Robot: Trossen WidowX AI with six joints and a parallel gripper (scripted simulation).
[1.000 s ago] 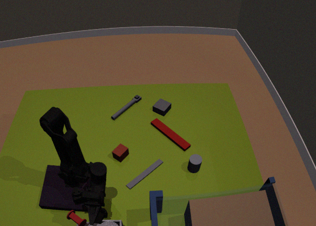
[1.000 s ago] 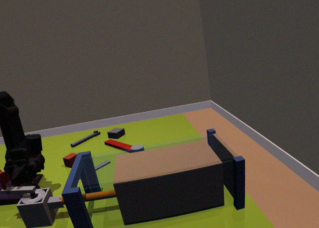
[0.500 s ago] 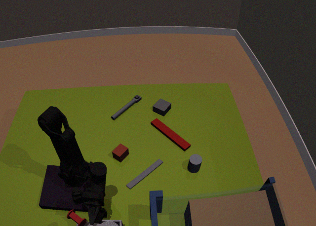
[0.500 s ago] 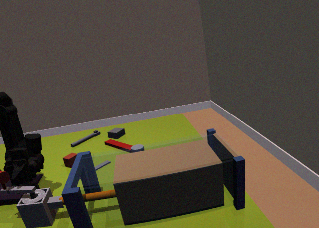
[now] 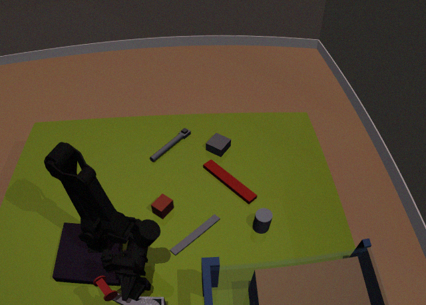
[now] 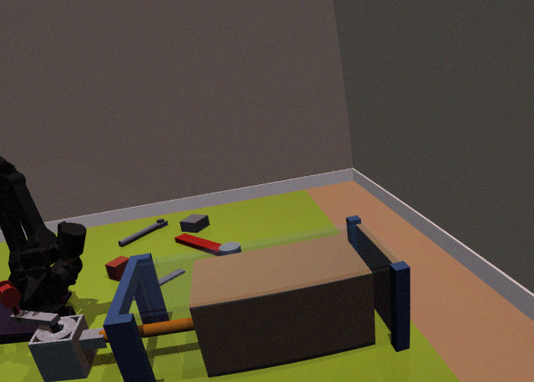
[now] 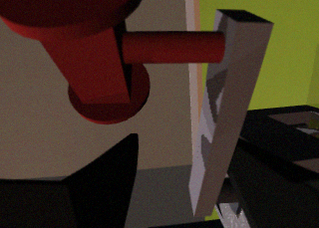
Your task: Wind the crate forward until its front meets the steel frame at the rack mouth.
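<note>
Now: gripper tip 20 mm to the right of the winch handle, 10 mm past it and 10 mm above it. Also, from my gripper tip: red crank grip 40 mm behind, 30 mm to the left, 20 mm above; blue steel frame 200 mm ahead, 40 mm to the right, 20 mm below; grey winch 90 mm below, 30 mm ahead, 20 mm to the right.
</note>
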